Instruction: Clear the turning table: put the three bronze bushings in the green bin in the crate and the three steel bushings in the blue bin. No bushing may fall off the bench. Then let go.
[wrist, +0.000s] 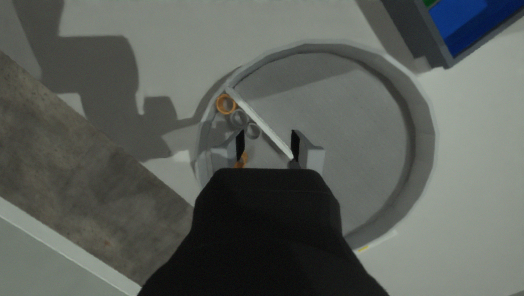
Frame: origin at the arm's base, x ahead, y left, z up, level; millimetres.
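Where they show: gripper, fingertip midpoint: (267, 139).
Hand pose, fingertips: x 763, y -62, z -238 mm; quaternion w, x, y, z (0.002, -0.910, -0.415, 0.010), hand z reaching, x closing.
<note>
After its pixels a point has its place.
A bronze bushing (218, 105) @[x 683, y -104, z -337 mm] lies near the rim of the round turning table (425, 135) @[x 949, y 127, z -348 mm], left of a pale straight bar (260, 123) @[x 751, y -70, z -332 mm]. Beside it, towards the fingers, are a steel bushing (232, 120) @[x 716, y -104, z -337 mm] and another steel bushing (253, 137) @[x 763, y -100, z -350 mm]. A bronze-coloured piece (244, 159) @[x 782, y -137, z -337 mm] shows partly behind the left finger. My gripper (267, 139) @[x 763, y -62, z -238 mm] is open, above the turning table, with the bar passing beneath between its fingers. The blue bin (462, 19) @[x 846, y 290, z -408 mm] and a sliver of the green bin (429, 2) @[x 785, y 245, z -389 mm] show at the top right. The gripper body hides the table's lower left.
The crate's grey wall (417, 35) @[x 814, y 212, z -388 mm] stands at the upper right, close outside the turning table's rim. A mottled brown-grey strip (75, 165) runs diagonally at the left, with a pale edge (65, 247) beyond it. A small yellow mark (363, 248) @[x 1122, y -83, z -356 mm] shows by the lower rim.
</note>
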